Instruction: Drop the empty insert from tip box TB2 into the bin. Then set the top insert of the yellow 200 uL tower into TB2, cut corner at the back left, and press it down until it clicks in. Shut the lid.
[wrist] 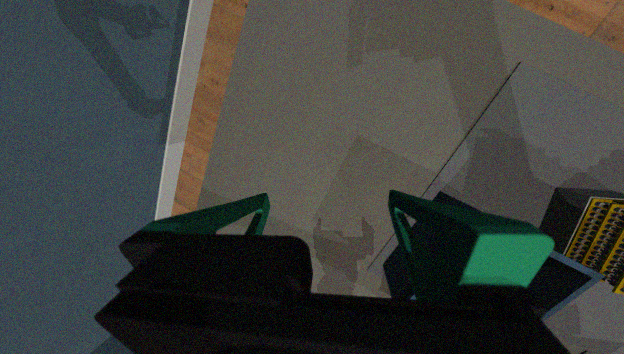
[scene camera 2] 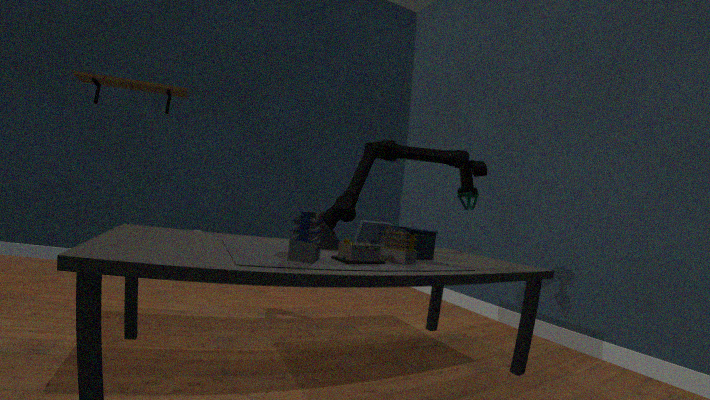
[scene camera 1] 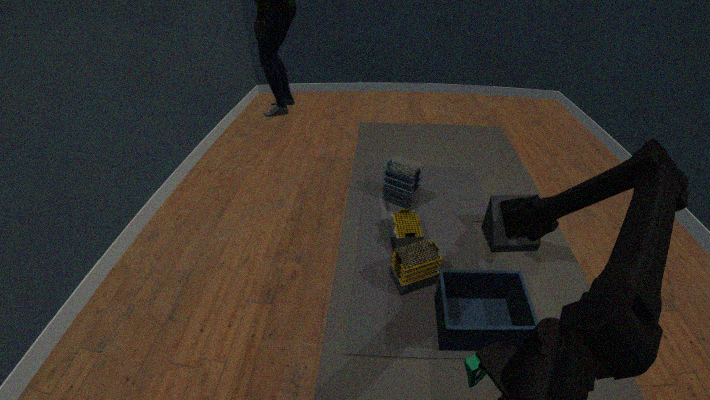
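Tip box TB2 (scene camera 1: 409, 242) (scene camera 2: 361, 254) stands between the two towers, its clear lid (scene camera 2: 372, 231) raised. A yellow insert (scene camera 1: 407, 223) sits in it. The yellow 200 uL tower (scene camera 1: 416, 260) (scene camera 2: 398, 241) (wrist: 602, 237) stands beside it, several inserts high; its top insert's cut corner is too dark to make out. The dark blue bin (scene camera 1: 482, 328) (scene camera 2: 426, 245) stands next to the yellow tower; no insert shows inside it. My gripper (scene camera 2: 468, 206) (wrist: 325, 198) is open and empty, high above the table on the bin side, beyond the bin. Scene camera 1 shows part of its green finger.
A blue tower (scene camera 1: 401, 181) (scene camera 2: 305, 230) stands on TB2's other side from the yellow tower. The arm's base stands on a grey block (scene camera 1: 512, 246) across from TB2. The table edge (scene camera 2: 310, 280) runs along the front. A person (scene camera 1: 274, 50) stands on the floor beyond the table.
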